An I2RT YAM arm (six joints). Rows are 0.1 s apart.
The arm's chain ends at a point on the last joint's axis. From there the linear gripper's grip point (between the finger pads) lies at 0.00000 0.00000 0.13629 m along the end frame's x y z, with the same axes.
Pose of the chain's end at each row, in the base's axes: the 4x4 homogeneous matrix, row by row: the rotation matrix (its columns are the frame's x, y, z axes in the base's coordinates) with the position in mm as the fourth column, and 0 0 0 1 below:
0.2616, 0.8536, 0.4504, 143.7; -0.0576, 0.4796, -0.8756, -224.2; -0.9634, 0.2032, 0.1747, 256.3; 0, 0, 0, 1
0.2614, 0.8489, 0.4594, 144.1; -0.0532, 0.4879, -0.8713, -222.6; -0.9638, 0.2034, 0.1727, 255.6; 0, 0, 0, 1
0.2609, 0.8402, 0.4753, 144.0; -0.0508, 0.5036, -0.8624, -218.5; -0.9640, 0.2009, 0.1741, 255.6; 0, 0, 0, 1
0.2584, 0.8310, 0.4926, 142.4; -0.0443, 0.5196, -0.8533, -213.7; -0.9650, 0.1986, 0.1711, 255.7; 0, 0, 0, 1
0.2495, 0.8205, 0.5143, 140.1; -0.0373, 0.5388, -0.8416, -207.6; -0.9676, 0.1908, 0.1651, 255.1; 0, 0, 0, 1
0.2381, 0.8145, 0.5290, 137.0; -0.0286, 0.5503, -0.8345, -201.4; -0.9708, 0.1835, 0.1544, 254.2; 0, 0, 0, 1
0.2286, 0.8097, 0.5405, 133.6; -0.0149, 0.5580, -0.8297, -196.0; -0.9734, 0.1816, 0.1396, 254.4; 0, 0, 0, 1
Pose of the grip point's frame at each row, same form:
0.2616, 0.8536, 0.4504, 205.1; -0.0576, 0.4796, -0.8756, -343.5; -0.9634, 0.2032, 0.1747, 280.1; 0, 0, 0, 1
0.2614, 0.8489, 0.4594, 206.7; -0.0532, 0.4879, -0.8713, -341.3; -0.9638, 0.2034, 0.1727, 279.1; 0, 0, 0, 1
0.2609, 0.8402, 0.4753, 208.8; -0.0508, 0.5036, -0.8624, -336.0; -0.9640, 0.2009, 0.1741, 279.3; 0, 0, 0, 1
0.2584, 0.8310, 0.4926, 209.5; -0.0443, 0.5196, -0.8533, -330.0; -0.9650, 0.1986, 0.1711, 279.0; 0, 0, 0, 1
0.2495, 0.8205, 0.5143, 210.2; -0.0373, 0.5388, -0.8416, -322.3; -0.9676, 0.1908, 0.1651, 277.6; 0, 0, 0, 1
0.2381, 0.8145, 0.5290, 209.1; -0.0286, 0.5503, -0.8345, -315.1; -0.9708, 0.1835, 0.1544, 275.2; 0, 0, 0, 1
0.2286, 0.8097, 0.5405, 207.3; -0.0149, 0.5580, -0.8297, -309.1; -0.9734, 0.1816, 0.1396, 273.4; 0, 0, 0, 1

